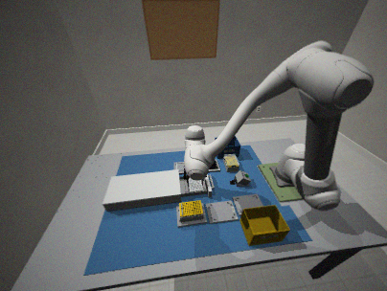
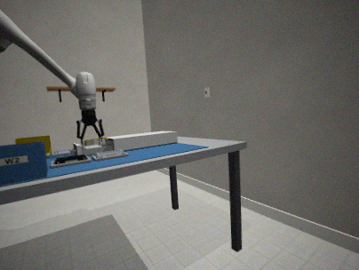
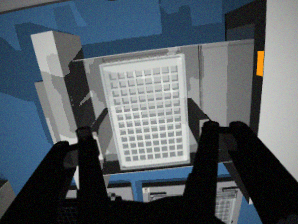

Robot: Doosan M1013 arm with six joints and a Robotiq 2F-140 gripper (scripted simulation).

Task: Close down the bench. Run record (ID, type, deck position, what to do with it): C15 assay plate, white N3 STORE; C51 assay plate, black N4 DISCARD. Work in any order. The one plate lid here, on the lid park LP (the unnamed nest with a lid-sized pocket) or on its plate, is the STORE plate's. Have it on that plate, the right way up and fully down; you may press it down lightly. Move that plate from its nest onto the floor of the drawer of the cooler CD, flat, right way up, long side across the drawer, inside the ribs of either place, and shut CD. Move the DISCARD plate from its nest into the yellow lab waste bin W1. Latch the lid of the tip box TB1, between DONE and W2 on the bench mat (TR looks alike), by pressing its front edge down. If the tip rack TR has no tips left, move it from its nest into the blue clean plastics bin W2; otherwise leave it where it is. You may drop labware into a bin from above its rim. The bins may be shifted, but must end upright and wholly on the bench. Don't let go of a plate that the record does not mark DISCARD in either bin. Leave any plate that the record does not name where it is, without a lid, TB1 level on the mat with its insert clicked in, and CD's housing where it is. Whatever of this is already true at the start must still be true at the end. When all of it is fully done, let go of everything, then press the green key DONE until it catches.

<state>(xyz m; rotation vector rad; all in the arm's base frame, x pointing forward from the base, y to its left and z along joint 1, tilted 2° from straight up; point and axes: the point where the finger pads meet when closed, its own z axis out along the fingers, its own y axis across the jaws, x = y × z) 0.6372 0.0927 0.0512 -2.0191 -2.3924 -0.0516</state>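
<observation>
Right now the plate lid is 10 mm below my hand. The rest, counted from my hand: white cooler CD: 170 mm ahead, 30 mm to the left, 20 mm below; drawer: 40 mm ahead, 10 mm to the left, 30 mm below; white plate: 20 mm below.
</observation>
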